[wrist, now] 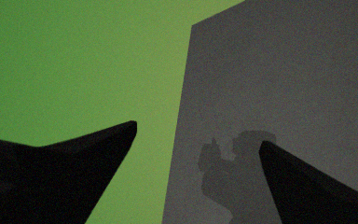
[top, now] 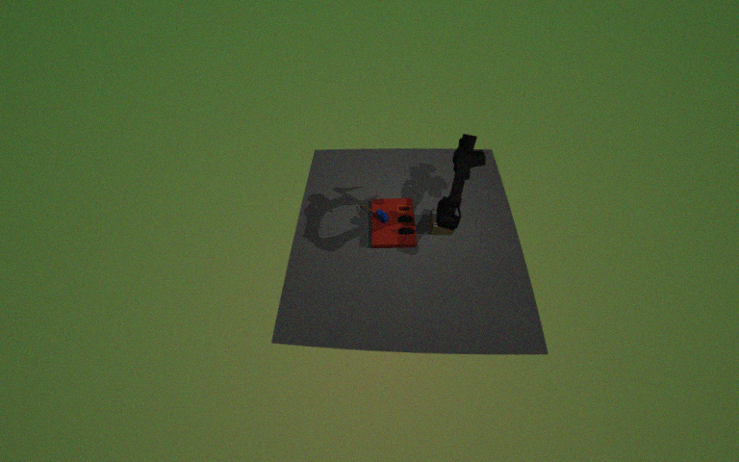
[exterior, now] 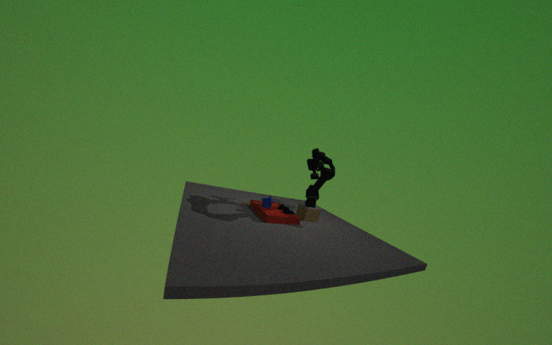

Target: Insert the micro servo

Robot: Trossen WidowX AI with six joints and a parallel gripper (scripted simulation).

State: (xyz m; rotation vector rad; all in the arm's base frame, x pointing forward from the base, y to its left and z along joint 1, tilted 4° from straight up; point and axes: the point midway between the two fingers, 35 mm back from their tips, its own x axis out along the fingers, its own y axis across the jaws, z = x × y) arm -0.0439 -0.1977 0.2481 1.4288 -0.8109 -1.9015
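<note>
The red deck is 35 cm ahead of my gripper tip, 29 cm below it and 28 cm to the left of it.
</note>
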